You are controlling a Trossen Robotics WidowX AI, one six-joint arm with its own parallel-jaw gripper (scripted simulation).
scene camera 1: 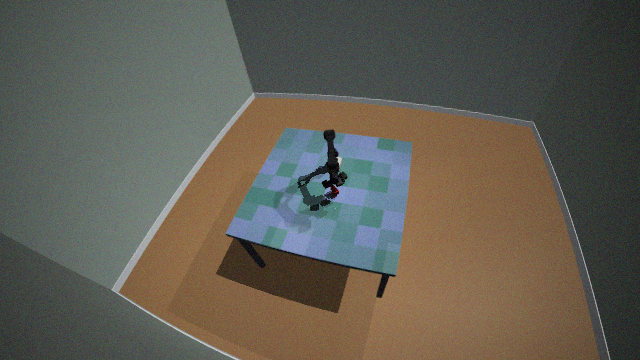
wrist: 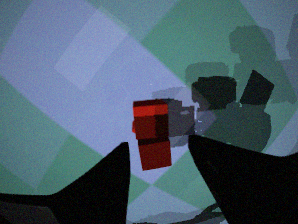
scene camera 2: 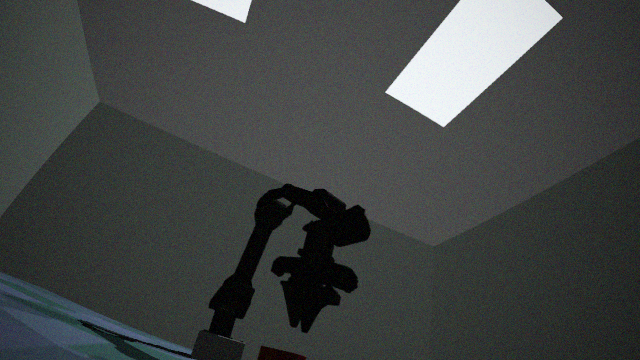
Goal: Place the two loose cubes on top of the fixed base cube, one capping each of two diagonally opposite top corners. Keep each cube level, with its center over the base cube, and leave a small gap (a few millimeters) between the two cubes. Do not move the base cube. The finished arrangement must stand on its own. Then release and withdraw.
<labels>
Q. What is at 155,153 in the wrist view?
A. A red cube.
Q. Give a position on a red cube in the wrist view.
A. At 150,116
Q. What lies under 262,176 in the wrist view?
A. My gripper.
</labels>
